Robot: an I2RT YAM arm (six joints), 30 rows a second.
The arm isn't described. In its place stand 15 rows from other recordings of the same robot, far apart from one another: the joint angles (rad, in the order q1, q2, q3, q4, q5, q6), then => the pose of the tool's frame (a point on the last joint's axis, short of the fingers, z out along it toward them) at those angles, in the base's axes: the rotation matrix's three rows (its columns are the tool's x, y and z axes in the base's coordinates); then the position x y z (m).
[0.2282 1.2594 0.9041 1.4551 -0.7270 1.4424] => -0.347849 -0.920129 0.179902; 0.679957 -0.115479 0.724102; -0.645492 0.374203 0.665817; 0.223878 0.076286 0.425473
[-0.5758 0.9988 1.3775 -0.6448 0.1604 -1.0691] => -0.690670 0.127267 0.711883; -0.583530 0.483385 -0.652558; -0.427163 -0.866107 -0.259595; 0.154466 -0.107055 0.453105
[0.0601 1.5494 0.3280 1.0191 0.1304 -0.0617] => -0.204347 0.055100 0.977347; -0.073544 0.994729 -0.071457; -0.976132 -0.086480 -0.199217; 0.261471 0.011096 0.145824
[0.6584 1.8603 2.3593 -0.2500 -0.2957 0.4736] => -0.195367 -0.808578 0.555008; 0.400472 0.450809 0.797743; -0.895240 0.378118 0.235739; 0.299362 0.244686 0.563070
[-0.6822 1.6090 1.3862 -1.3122 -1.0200 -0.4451] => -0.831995 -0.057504 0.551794; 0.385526 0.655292 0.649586; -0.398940 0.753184 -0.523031; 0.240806 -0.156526 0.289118
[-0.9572 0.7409 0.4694 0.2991 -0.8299 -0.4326] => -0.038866 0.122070 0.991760; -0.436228 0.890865 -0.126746; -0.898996 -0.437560 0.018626; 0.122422 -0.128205 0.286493
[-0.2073 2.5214 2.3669 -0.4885 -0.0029 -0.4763] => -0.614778 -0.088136 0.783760; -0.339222 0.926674 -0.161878; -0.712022 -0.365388 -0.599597; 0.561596 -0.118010 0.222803
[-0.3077 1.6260 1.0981 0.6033 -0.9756 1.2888] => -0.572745 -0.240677 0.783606; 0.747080 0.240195 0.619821; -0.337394 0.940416 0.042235; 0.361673 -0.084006 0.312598
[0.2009 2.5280 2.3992 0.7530 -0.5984 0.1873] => 0.448574 -0.708702 0.544539; 0.248360 0.684125 0.685778; -0.858545 -0.172380 0.482893; 0.554956 0.133481 0.353988
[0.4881 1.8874 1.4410 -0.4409 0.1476 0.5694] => -0.782628 0.047628 0.620665; 0.188233 0.968498 0.163033; -0.593348 0.244424 -0.766939; 0.371694 0.191423 0.228049
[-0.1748 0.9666 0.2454 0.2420 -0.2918 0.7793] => -0.382622 0.258749 0.886933; 0.751061 0.646180 0.135494; -0.538060 0.717983 -0.441579; 0.188448 -0.022880 0.164215
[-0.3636 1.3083 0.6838 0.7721 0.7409 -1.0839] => -0.719063 0.536201 0.442083; -0.424113 0.165349 -0.890386; -0.550524 -0.827737 0.108513; 0.257363 -0.123640 0.288630
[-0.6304 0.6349 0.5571 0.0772 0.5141 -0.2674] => -0.241045 0.878017 0.413501; -0.108916 0.398900 -0.910503; -0.964383 -0.264509 -0.000522; 0.120029 -0.109260 0.310793
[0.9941 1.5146 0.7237 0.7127 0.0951 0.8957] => -0.637761 -0.456016 0.620734; 0.444752 0.439948 0.780155; -0.628853 0.773625 -0.077767; 0.182343 0.274132 0.236536
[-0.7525 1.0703 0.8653 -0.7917 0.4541 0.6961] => 0.035003 0.997791 0.056455; 0.756623 0.010447 -0.653767; -0.652913 0.065599 -0.754587; 0.137485 -0.150117 0.264991
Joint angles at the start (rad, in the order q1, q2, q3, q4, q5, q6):
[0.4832 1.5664 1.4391 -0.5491 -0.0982 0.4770]
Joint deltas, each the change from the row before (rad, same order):
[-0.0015 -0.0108 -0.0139 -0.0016 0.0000 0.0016]
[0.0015 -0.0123 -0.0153 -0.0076 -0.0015 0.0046]
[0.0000 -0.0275 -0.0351 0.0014 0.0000 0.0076]
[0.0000 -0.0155 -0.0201 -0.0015 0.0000 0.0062]
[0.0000 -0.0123 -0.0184 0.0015 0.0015 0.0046]
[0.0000 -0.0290 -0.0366 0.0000 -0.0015 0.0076]
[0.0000 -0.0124 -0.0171 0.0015 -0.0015 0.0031]
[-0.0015 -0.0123 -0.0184 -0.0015 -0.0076 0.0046]
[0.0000 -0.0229 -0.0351 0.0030 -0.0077 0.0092]
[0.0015 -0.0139 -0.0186 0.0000 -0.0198 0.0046]
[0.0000 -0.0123 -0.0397 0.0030 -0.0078 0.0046]
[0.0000 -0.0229 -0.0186 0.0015 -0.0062 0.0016]
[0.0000 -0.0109 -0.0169 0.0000 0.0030 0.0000]
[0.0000 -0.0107 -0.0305 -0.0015 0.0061 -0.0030]
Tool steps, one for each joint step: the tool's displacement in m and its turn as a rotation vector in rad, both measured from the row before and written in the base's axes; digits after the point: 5 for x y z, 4 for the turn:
[-0.00248 -0.00190 -0.00121 -0.0012 0.0049 -0.0025]
[-0.00373 -0.00130 -0.00172 -0.0011 0.0119 -0.0002]
[-0.00663 -0.00348 -0.00273 0.0019 0.0089 -0.0048]
[-0.00390 -0.00205 -0.00192 0.0011 0.0081 -0.0040]
[-0.00300 -0.00164 -0.00217 -0.0001 0.0056 -0.0041]
[-0.00711 -0.00367 -0.00328 0.0021 0.0105 -0.0038]
[-0.00303 -0.00153 -0.00183 0.0013 0.0046 -0.0009]
[-0.00316 -0.00189 -0.00256 0.0037 0.0111 0.0012]
[-0.00587 -0.00276 -0.00469 0.0058 0.0146 -0.0004]
[-0.00406 -0.00081 -0.00211 0.0123 0.0124 0.0131]
[-0.00435 -0.00197 -0.00940 -0.0040 0.0262 0.0026]
[-0.00501 -0.00238 0.00038 0.0074 -0.0024 0.0034]
[-0.00280 -0.00159 -0.00261 -0.0046 0.0044 -0.0022]
[-0.00370 -0.00218 -0.00731 -0.0154 0.0155 -0.0023]

